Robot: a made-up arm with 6 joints. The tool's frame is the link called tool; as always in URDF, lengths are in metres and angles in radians. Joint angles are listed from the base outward.
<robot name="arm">
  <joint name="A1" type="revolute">
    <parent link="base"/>
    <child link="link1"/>
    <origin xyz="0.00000 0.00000 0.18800" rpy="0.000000 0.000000 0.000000"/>
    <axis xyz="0 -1 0"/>
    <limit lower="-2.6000" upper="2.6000"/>
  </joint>
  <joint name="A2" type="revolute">
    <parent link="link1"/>
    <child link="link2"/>
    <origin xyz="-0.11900 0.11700 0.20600" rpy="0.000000 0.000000 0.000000"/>
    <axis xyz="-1 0 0"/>
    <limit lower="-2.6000" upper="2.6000"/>
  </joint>
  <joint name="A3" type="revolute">
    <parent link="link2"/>
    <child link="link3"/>
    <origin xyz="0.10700 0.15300 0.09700" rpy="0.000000 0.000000 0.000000"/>
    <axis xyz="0 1 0"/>
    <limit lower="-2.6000" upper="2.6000"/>
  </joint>
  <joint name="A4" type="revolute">
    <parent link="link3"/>
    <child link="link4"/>
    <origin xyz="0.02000 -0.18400 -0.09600" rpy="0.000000 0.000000 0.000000"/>
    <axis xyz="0 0 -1"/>
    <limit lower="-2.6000" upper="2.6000"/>
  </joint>
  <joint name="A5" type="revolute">
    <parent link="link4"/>
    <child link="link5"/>
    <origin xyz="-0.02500 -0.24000 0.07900" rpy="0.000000 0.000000 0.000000"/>
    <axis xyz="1 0 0"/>
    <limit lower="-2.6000" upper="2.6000"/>
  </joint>
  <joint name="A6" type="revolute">
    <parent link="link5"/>
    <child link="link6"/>
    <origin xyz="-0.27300 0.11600 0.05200" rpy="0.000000 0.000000 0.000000"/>
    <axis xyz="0 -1 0"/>
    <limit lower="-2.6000" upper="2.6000"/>
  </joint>
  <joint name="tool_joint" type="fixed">
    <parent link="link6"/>
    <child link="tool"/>
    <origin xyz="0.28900 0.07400 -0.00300" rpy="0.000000 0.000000 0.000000"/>
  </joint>
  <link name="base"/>
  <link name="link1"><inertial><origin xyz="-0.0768 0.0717 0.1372"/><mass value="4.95"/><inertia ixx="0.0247" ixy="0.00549" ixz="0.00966" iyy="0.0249" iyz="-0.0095" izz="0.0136"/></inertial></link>
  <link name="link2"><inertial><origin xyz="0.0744 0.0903 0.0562"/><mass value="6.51"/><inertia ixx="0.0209" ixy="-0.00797" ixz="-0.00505" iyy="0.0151" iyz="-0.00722" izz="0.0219"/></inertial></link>
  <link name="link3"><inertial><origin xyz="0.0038 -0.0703 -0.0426"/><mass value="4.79"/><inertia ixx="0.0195" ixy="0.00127" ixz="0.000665" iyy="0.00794" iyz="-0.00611" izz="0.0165"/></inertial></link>
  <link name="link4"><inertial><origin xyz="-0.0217 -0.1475 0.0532"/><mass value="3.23"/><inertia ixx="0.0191" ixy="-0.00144" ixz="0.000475" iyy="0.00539" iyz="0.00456" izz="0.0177"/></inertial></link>
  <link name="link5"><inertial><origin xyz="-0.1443 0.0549 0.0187"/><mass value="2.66"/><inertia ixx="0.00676" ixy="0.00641" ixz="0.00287" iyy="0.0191" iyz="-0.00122" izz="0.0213"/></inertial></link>
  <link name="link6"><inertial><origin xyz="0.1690 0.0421 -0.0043"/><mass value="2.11"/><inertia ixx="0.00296" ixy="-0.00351" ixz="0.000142" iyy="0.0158" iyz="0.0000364" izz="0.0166"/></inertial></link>
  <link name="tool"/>
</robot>
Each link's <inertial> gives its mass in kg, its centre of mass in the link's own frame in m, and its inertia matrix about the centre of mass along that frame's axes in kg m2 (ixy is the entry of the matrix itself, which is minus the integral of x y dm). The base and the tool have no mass. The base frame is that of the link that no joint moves.
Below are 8 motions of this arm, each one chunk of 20 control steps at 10 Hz.
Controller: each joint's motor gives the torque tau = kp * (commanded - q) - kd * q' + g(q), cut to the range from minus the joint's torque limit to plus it. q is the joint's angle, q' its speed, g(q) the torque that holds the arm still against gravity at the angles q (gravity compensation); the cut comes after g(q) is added. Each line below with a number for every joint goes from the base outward.
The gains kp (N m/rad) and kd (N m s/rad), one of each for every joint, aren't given. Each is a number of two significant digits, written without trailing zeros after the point. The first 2 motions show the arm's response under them.
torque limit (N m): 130 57 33 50 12 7.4
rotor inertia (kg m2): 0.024 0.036 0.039 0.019 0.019 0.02
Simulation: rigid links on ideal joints. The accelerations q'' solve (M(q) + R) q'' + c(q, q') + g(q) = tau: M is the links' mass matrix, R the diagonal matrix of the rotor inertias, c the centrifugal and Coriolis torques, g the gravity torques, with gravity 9.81 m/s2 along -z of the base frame. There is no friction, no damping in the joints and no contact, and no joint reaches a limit. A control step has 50 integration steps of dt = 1/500 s. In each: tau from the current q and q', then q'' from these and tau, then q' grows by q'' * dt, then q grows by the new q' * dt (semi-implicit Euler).
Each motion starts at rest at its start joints. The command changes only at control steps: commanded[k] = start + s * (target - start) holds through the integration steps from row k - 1 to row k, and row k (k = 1, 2, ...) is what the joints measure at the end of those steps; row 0 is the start. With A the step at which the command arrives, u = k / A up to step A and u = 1 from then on. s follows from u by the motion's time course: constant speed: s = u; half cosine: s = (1 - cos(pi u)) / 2; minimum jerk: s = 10 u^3 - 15 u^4 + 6 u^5; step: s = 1 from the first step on.
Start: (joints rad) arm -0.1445 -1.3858 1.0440 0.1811 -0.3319 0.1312
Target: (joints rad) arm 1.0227 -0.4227 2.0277 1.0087 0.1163 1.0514
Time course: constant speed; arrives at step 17
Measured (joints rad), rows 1 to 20:
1: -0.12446 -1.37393 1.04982 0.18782 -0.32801 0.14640
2: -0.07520 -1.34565 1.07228 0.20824 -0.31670 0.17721
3: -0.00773 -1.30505 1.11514 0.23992 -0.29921 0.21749
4: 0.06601 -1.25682 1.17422 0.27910 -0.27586 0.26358
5: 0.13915 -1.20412 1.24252 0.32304 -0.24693 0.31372
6: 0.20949 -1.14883 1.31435 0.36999 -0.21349 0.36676
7: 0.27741 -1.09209 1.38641 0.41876 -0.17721 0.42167
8: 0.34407 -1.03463 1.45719 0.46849 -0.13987 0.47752
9: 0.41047 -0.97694 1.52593 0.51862 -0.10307 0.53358
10: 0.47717 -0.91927 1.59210 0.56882 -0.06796 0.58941
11: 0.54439 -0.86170 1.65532 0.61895 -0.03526 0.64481
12: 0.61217 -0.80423 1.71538 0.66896 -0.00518 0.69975
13: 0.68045 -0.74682 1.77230 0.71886 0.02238 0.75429
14: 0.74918 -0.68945 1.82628 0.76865 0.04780 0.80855
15: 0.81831 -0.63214 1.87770 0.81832 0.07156 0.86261
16: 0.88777 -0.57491 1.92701 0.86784 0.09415 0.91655
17: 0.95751 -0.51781 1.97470 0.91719 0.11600 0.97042
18: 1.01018 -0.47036 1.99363 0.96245 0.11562 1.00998
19: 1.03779 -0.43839 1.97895 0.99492 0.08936 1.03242
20: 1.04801 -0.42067 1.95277 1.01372 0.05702 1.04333
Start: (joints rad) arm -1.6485 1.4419 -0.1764 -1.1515 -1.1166 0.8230
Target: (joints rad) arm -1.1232 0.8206 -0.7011 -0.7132 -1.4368 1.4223
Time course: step
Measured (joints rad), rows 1 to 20:
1: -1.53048 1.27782 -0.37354 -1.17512 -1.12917 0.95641
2: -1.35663 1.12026 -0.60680 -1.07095 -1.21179 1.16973
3: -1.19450 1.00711 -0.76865 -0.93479 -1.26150 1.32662
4: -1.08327 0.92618 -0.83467 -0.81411 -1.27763 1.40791
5: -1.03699 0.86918 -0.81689 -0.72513 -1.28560 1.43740
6: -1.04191 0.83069 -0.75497 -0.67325 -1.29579 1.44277
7: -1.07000 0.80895 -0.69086 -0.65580 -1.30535 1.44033
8: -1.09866 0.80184 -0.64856 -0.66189 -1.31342 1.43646
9: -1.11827 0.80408 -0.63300 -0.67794 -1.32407 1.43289
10: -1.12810 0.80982 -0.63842 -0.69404 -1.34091 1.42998
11: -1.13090 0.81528 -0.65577 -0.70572 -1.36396 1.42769
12: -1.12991 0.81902 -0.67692 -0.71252 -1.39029 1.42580
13: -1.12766 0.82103 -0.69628 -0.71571 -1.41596 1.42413
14: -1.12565 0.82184 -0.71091 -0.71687 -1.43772 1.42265
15: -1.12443 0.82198 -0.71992 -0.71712 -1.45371 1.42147
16: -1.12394 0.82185 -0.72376 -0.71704 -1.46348 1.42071
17: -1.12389 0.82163 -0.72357 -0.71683 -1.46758 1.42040
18: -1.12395 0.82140 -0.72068 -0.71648 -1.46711 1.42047
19: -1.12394 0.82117 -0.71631 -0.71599 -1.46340 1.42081
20: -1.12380 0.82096 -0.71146 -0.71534 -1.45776 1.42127
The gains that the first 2 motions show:
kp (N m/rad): 110 50 7.1 28 3.7 10
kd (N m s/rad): 15 11 1.4 6.8 1 2.2
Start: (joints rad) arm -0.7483 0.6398 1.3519 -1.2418 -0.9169 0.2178
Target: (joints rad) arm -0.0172 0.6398 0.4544 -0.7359 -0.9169 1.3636
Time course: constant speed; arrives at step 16
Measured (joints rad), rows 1 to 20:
1: -0.73278 0.63736 1.33102 -1.23438 -0.91119 0.24057
2: -0.69921 0.63555 1.28867 -1.21941 -0.90257 0.28379
3: -0.65624 0.63488 1.23709 -1.19837 -0.89730 0.33823
4: -0.61001 0.63508 1.18383 -1.17281 -0.89593 0.39912
5: -0.56325 0.63580 1.13124 -1.14422 -0.89615 0.46422
6: -0.51679 0.63673 1.07919 -1.11388 -0.89587 0.53219
7: -0.47077 0.63766 1.02693 -1.08266 -0.89411 0.60207
8: -0.42510 0.63852 0.97402 -1.05110 -0.89082 0.67312
9: -0.37965 0.63927 0.92040 -1.01943 -0.88637 0.74483
10: -0.33429 0.63993 0.86631 -0.98778 -0.88128 0.81690
11: -0.28892 0.64051 0.81205 -0.95616 -0.87601 0.88913
12: -0.24347 0.64103 0.75788 -0.92455 -0.87092 0.96145
13: -0.19789 0.64150 0.70393 -0.89293 -0.86621 1.03380
14: -0.15220 0.64191 0.65021 -0.86129 -0.86199 1.10616
15: -0.10640 0.64228 0.59667 -0.82962 -0.85829 1.17850
16: -0.06053 0.64262 0.54323 -0.79794 -0.85510 1.25082
17: -0.02536 0.64471 0.50524 -0.76642 -0.87001 1.30775
18: -0.00567 0.64650 0.48276 -0.74160 -0.89955 1.34053
19: 0.00142 0.64657 0.46774 -0.72690 -0.92987 1.35577
20: 0.00035 0.64516 0.45595 -0.72161 -0.95211 1.36145

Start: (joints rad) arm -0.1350 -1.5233 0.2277 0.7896 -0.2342 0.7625
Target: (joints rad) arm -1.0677 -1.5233 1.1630 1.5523 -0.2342 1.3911
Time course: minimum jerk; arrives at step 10
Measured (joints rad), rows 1 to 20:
1: -0.13681 -1.52385 0.22824 0.79028 -0.23440 0.76392
2: -0.15031 -1.52707 0.23260 0.79575 -0.23530 0.77354
3: -0.19273 -1.53366 0.24810 0.81508 -0.23598 0.80070
4: -0.27806 -1.54089 0.28373 0.85947 -0.23457 0.85323
5: -0.40766 -1.54350 0.34559 0.93666 -0.22866 0.93477
6: -0.56839 -1.53686 0.43508 1.04552 -0.21492 1.04218
7: -0.73794 -1.52019 0.55210 1.17486 -0.18980 1.16333
8: -0.89260 -1.49818 0.69860 1.30696 -0.15235 1.27766
9: -1.01359 -1.47884 0.87520 1.42282 -0.10743 1.36250
10: -1.09162 -1.46894 1.06985 1.50711 -0.06745 1.40587
11: -1.12974 -1.47035 1.25013 1.55528 -0.04995 1.41645
12: -1.13847 -1.47906 1.37894 1.57563 -0.06492 1.41184
13: -1.12890 -1.48956 1.43741 1.58079 -0.10710 1.40456
14: -1.11030 -1.49861 1.42989 1.57922 -0.16175 1.39937
15: -1.08985 -1.50561 1.37599 1.57442 -0.21391 1.39644
16: -1.07244 -1.51113 1.30052 1.56781 -0.25352 1.39470
17: -1.06056 -1.51564 1.22543 1.56065 -0.27648 1.39344
18: -1.05463 -1.51924 1.16531 1.55429 -0.28359 1.39241
19: -1.05362 -1.52188 1.12652 1.54970 -0.27853 1.39162
20: -1.05582 -1.52360 1.10878 1.54717 -0.26616 1.39110

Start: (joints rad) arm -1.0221 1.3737 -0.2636 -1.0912 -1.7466 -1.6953
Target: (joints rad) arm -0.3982 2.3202 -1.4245 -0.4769 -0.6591 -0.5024
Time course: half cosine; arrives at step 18
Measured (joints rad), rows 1 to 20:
1: -1.02126 1.37503 -0.26373 -1.09098 -1.74478 -1.69209
2: -1.01728 1.38090 -0.26583 -1.08960 -1.73659 -1.67955
3: -1.00737 1.39464 -0.27425 -1.08508 -1.71789 -1.65374
4: -0.98934 1.41866 -0.29433 -1.07472 -1.68723 -1.61388
5: -0.96186 1.45436 -0.33083 -1.05589 -1.64558 -1.56129
6: -0.92455 1.50217 -0.38692 -1.02682 -1.59527 -1.49835
7: -0.87788 1.56150 -0.46360 -0.98720 -1.53892 -1.42748
8: -0.82308 1.63074 -0.55906 -0.93835 -1.47852 -1.35046
9: -0.76225 1.70739 -0.66862 -0.88305 -1.41479 -1.26813
10: -0.69848 1.78833 -0.78537 -0.82490 -1.34704 -1.18080
11: -0.63568 1.87028 -0.90177 -0.76760 -1.27365 -1.08894
12: -0.57792 1.95041 -1.01168 -0.71431 -1.19323 -0.99385
13: -0.52824 2.02654 -1.11165 -0.66700 -1.10613 -0.89804
14: -0.48767 2.09702 -1.20052 -0.62630 -1.01542 -0.80515
15: -0.45545 2.16025 -1.27778 -0.59188 -0.92647 -0.71948
16: -0.43031 2.21434 -1.34205 -0.56329 -0.84498 -0.64525
17: -0.41187 2.25723 -1.39082 -0.54044 -0.77522 -0.58586
18: -0.40074 2.28722 -1.42162 -0.52368 -0.71984 -0.54356
19: -0.39631 2.30514 -1.43516 -0.51172 -0.68116 -0.51768
20: -0.39573 2.31442 -1.43682 -0.50230 -0.65903 -0.50445

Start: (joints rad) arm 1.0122 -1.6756 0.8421 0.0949 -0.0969 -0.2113
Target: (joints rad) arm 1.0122 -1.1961 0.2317 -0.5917 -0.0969 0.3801
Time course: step
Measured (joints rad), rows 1 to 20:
1: 1.01695 -1.51549 0.70125 -0.11336 -0.14994 -0.05408
2: 1.01630 -1.39536 0.47804 -0.27812 -0.14791 0.11480
3: 1.01177 -1.32215 0.31486 -0.39367 -0.13433 0.22729
4: 1.00904 -1.27413 0.22976 -0.47165 -0.11992 0.29444
5: 1.00896 -1.24183 0.19954 -0.52051 -0.10571 0.33347
6: 1.01017 -1.22118 0.19853 -0.54970 -0.09293 0.35610
7: 1.01141 -1.20897 0.20873 -0.56689 -0.08322 0.36897
8: 1.01216 -1.20230 0.22013 -0.57707 -0.07751 0.37591
9: 1.01243 -1.19892 0.22853 -0.58315 -0.07570 0.37929
10: 1.01243 -1.19733 0.23313 -0.58677 -0.07695 0.38066
11: 1.01233 -1.19663 0.23473 -0.58891 -0.08014 0.38099
12: 1.01225 -1.19635 0.23452 -0.59012 -0.08416 0.38083
13: 1.01221 -1.19625 0.23357 -0.59079 -0.08816 0.38050
14: 1.01220 -1.19622 0.23254 -0.59116 -0.09159 0.38019
15: 1.01220 -1.19622 0.23175 -0.59136 -0.09420 0.37994
16: 1.01221 -1.19621 0.23130 -0.59147 -0.09596 0.37980
17: 1.01221 -1.19620 0.23113 -0.59153 -0.09698 0.37975
18: 1.01221 -1.19618 0.23115 -0.59158 -0.09746 0.37977
19: 1.01221 -1.19617 0.23127 -0.59161 -0.09758 0.37983
20: 1.01221 -1.19615 0.23141 -0.59164 -0.09750 0.37990

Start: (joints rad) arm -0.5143 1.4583 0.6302 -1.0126 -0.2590 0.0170
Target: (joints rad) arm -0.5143 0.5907 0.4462 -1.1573 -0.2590 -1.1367
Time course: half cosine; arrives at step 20
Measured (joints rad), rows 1 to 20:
1: -0.51420 1.45695 0.62945 -1.01247 -0.25754 0.01512
2: -0.51395 1.45145 0.62689 -1.01238 -0.25316 0.00770
3: -0.51366 1.43938 0.62221 -1.01297 -0.24668 -0.00831
4: -0.51347 1.41924 0.61562 -1.01490 -0.23965 -0.03489
5: -0.51341 1.39039 0.60746 -1.01854 -0.23344 -0.07293
6: -0.51348 1.35293 0.59807 -1.02400 -0.22891 -0.12241
7: -0.51360 1.30749 0.58773 -1.03117 -0.22644 -0.18260
8: -0.51373 1.25507 0.57672 -1.03978 -0.22609 -0.25224
9: -0.51382 1.19695 0.56527 -1.04956 -0.22771 -0.32970
10: -0.51388 1.13458 0.55360 -1.06019 -0.23105 -0.41307
11: -0.51391 1.06952 0.54188 -1.07138 -0.23578 -0.50023
12: -0.51395 1.00338 0.53031 -1.08285 -0.24159 -0.58893
13: -0.51401 0.93779 0.51903 -1.09434 -0.24816 -0.67688
14: -0.51412 0.87435 0.50820 -1.10559 -0.25521 -0.76177
15: -0.51428 0.81462 0.49796 -1.11635 -0.26246 -0.84140
16: -0.51448 0.76006 0.48845 -1.12640 -0.26970 -0.91376
17: -0.51472 0.71199 0.47986 -1.13549 -0.27672 -0.97702
18: -0.51498 0.67161 0.47238 -1.14340 -0.28336 -1.02968
19: -0.51523 0.63989 0.46626 -1.14992 -0.28946 -1.07052
20: -0.51546 0.61763 0.46172 -1.15487 -0.29487 -1.09867

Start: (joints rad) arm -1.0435 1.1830 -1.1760 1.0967 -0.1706 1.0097
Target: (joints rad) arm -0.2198 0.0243 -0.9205 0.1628 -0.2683 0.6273
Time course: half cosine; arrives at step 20
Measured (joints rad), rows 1 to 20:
1: -1.04154 1.18065 -1.17653 1.09478 -0.17143 1.00879
2: -1.03378 1.17179 -1.17809 1.08770 -0.17425 1.00544
3: -1.01763 1.15364 -1.17988 1.07342 -0.17921 0.99887
4: -0.99235 1.12480 -1.18019 1.05094 -0.18589 0.98886
5: -0.95825 1.08481 -1.17718 1.01985 -0.19378 0.97531
6: -0.91611 1.03396 -1.16952 0.98029 -0.20243 0.95824
7: -0.86697 0.97310 -1.15657 0.93278 -0.21144 0.93782
8: -0.81205 0.90351 -1.13831 0.87826 -0.22029 0.91446
9: -0.75265 0.82676 -1.11531 0.81790 -0.22833 0.88869
10: -0.69020 0.74468 -1.08854 0.75315 -0.23477 0.86121
11: -0.62616 0.65924 -1.05928 0.68556 -0.23885 0.83283
12: -0.56206 0.57251 -1.02905 0.61678 -0.24009 0.80439
13: -0.49941 0.48658 -0.99948 0.54850 -0.23843 0.77674
14: -0.43976 0.40353 -0.97222 0.48237 -0.23437 0.75057
15: -0.38458 0.32534 -0.94875 0.41996 -0.22892 0.72647
16: -0.33532 0.25389 -0.93026 0.36277 -0.22337 0.70485
17: -0.29328 0.19091 -0.91741 0.31214 -0.21906 0.68600
18: -0.25960 0.13795 -0.91025 0.26932 -0.21704 0.67018
19: -0.23521 0.09633 -0.90825 0.23535 -0.21783 0.65764
20: -0.22077 0.06715 -0.91043 0.21108 -0.22126 0.64864

